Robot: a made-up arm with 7 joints.
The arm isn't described. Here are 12 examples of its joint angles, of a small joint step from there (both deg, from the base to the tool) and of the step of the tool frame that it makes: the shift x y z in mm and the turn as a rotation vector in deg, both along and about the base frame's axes.
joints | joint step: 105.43 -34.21 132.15 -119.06 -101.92 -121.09 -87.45 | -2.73 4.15 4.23 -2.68 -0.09 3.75 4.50
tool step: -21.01 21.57 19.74 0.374 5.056 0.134
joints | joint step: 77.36 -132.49 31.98 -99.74 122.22 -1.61 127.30 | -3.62 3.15 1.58 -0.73 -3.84 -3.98 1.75
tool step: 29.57 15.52 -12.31 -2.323 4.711 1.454
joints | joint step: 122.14 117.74 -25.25 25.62 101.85 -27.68 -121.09 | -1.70 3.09 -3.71 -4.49 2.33 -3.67 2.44
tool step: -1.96 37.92 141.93 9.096 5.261 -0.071
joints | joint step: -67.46 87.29 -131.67 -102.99 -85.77 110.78 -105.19 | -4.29 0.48 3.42 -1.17 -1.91 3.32 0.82
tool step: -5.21 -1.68 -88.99 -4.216 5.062 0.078
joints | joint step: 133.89 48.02 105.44 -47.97 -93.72 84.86 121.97 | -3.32 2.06 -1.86 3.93 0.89 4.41 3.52
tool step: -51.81 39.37 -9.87 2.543 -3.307 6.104
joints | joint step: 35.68 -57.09 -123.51 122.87 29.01 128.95 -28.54 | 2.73 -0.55 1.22 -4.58 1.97 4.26 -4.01
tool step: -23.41 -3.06 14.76 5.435 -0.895 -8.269
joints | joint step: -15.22 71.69 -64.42 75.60 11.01 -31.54 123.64 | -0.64 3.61 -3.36 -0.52 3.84 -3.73 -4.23
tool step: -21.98 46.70 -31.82 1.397 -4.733 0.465
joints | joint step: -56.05 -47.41 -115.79 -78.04 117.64 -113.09 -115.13 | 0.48 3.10 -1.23 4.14 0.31 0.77 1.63
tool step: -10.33 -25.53 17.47 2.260 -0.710 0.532
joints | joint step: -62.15 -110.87 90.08 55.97 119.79 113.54 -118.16 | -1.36 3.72 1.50 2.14 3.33 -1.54 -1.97
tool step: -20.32 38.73 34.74 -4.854 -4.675 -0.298
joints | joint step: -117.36 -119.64 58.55 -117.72 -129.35 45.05 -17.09 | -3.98 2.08 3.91 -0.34 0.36 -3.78 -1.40
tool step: -27.11 22.87 11.27 -2.928 1.074 -4.975
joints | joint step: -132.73 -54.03 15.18 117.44 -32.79 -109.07 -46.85 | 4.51 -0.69 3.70 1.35 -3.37 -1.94 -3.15
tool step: 10.28 17.24 76.52 -1.030 -8.768 7.716
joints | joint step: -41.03 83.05 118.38 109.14 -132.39 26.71 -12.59 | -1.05 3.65 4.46 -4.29 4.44 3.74 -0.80
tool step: -123.85 38.11 -8.54 1.156 7.778 -6.919
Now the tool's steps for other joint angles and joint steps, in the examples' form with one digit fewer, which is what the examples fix.
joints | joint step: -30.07 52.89 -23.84 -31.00 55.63 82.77 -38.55 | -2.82 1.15 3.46 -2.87 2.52 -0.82 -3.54
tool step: -47.9 -41.5 10.1 -7.32 9.19 -1.67
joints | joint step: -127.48 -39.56 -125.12 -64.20 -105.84 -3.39 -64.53 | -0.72 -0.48 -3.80 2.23 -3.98 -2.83 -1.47
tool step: -12.6 -89.1 -6.1 -5.04 0.20 -2.64
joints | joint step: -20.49 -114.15 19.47 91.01 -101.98 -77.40 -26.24 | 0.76 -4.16 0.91 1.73 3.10 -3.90 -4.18
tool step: -25.7 -18.4 -18.0 0.01 1.77 3.20
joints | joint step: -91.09 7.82 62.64 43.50 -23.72 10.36 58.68 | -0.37 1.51 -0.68 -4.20 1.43 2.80 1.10
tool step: -10.0 -38.1 3.8 3.81 -2.98 2.04
